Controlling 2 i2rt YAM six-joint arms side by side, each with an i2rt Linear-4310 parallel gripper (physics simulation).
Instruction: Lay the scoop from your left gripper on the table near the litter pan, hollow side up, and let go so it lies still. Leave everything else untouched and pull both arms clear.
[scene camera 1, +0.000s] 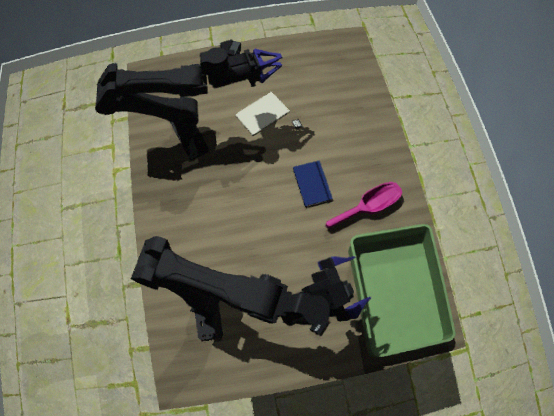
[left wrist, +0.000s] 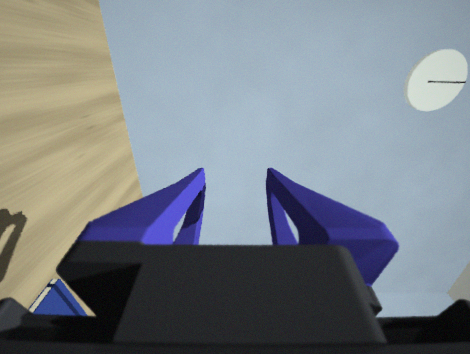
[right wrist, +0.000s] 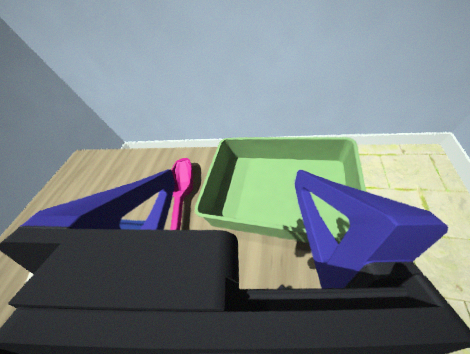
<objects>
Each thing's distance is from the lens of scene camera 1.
left gripper (scene camera 1: 281, 60): 1.37 m
right gripper (scene camera 1: 362, 277): 1.07 m
</objects>
